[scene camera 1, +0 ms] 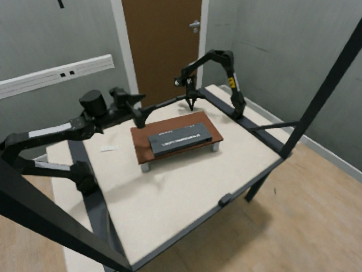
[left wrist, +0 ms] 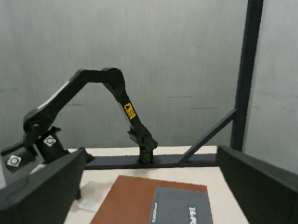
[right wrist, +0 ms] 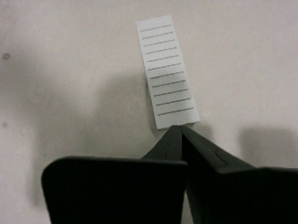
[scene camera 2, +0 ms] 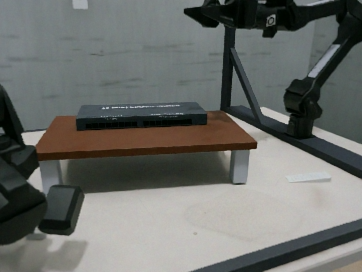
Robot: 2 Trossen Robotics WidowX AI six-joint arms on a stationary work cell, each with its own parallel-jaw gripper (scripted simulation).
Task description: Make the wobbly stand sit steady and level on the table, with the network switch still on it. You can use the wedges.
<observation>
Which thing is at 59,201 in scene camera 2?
My right gripper.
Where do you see a brown stand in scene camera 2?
61,141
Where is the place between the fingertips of my right gripper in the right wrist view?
177,132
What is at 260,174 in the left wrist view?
My left gripper.
</observation>
